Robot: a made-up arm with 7 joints. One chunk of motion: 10 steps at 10 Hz.
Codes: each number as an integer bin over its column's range. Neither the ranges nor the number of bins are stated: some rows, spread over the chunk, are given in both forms.
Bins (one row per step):
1: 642 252 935 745 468 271 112
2: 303 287 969 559 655 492 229
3: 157 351 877 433 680 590 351
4: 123 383 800 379 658 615 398
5: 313 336 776 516 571 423 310
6: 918 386 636 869 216 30 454
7: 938 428 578 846 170 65 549
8: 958 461 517 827 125 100 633
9: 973 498 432 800 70 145 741
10: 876 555 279 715 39 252 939
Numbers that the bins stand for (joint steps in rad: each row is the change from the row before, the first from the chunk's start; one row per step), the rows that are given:
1: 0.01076 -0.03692 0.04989 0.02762 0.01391 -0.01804 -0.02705
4: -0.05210 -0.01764 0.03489 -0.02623 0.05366 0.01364 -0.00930
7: 0.04661 -0.01102 0.01022 0.04249 -0.04843 -0.03701 0.00007
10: 0.03910 0.00767 -0.02300 0.02321 -0.07584 -0.01979 0.02428
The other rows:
2: -0.03030 -0.03177 0.05367 0.00026 0.05303 0.00231 -0.01979
3: -0.04798 -0.02235 0.04344 -0.01829 0.05826 0.01133 -0.01222
5: -0.02909 -0.02456 0.03222 -0.00607 0.03546 -0.00405 -0.01476
6: 0.04419 -0.01720 0.01667 0.04587 -0.03881 -0.04024 -0.00582
8: 0.04903 -0.00617 0.00344 0.03969 -0.05785 -0.03379 0.00529
9: 0.05085 -0.00072 -0.00600 0.03572 -0.06936 -0.02965 0.01199

